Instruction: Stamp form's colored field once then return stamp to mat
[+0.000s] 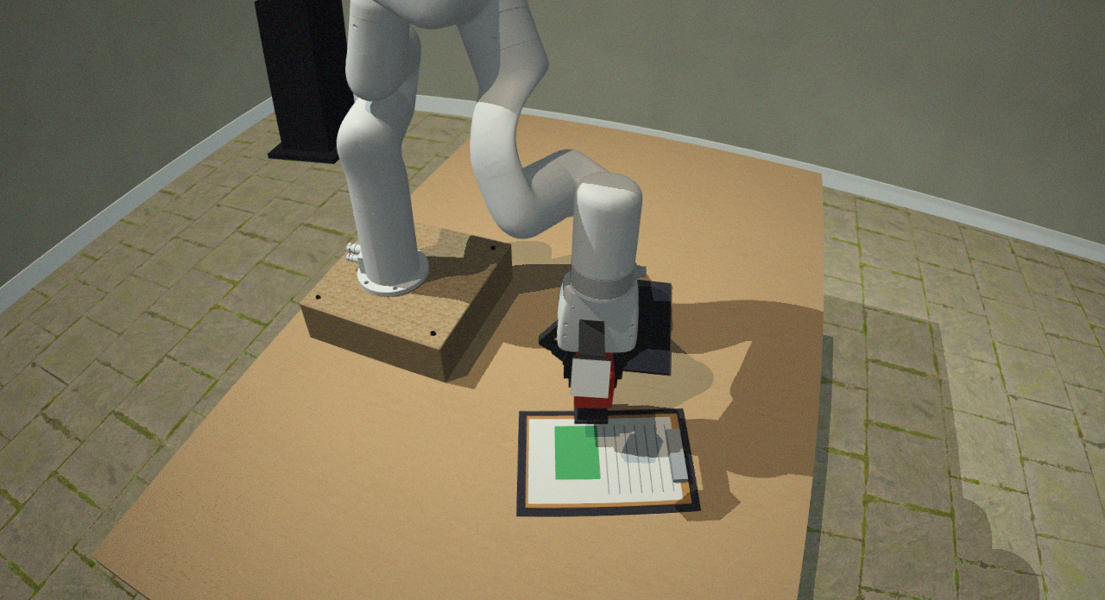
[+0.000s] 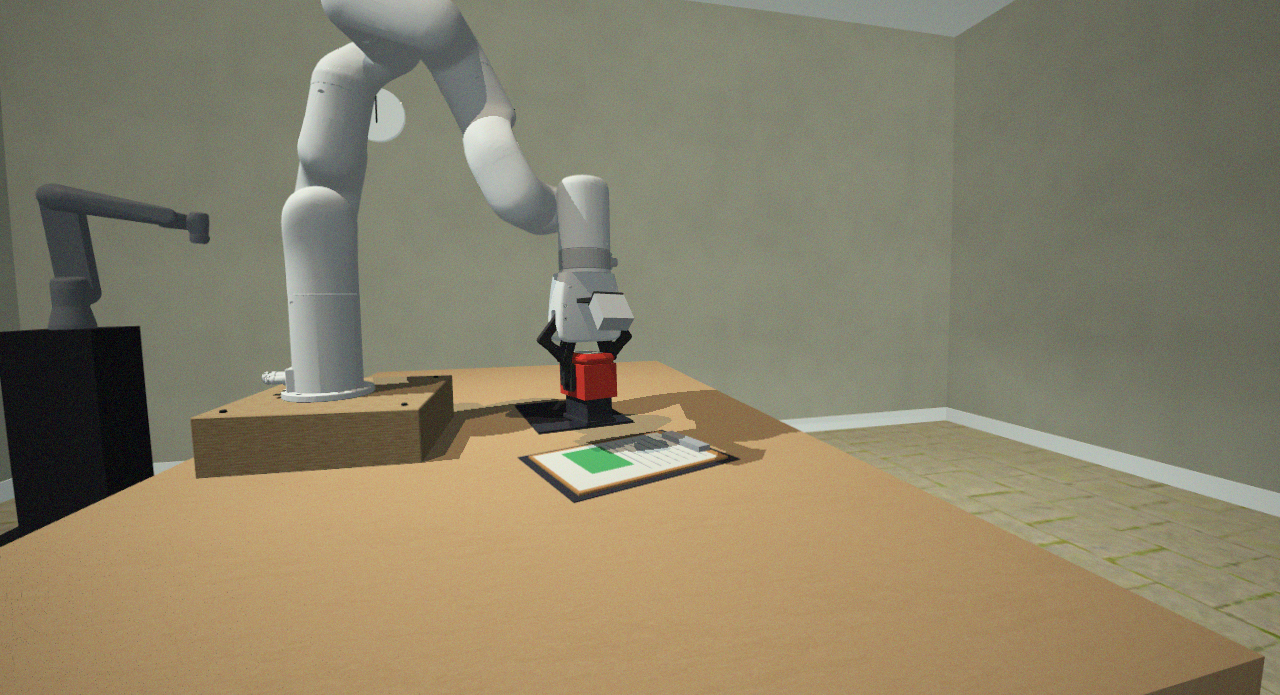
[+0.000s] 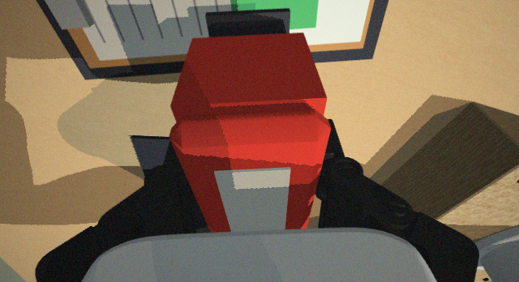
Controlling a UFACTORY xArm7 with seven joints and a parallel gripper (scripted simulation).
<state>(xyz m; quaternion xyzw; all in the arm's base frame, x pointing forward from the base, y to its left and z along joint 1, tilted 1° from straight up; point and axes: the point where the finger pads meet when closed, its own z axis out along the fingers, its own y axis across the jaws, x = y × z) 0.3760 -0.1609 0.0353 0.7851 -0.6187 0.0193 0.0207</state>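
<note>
Now: hand 22 cm to the right of the dark mat, 11 cm above it and 1 cm short of it. Round my hand: red stamp: 2 cm below.
</note>
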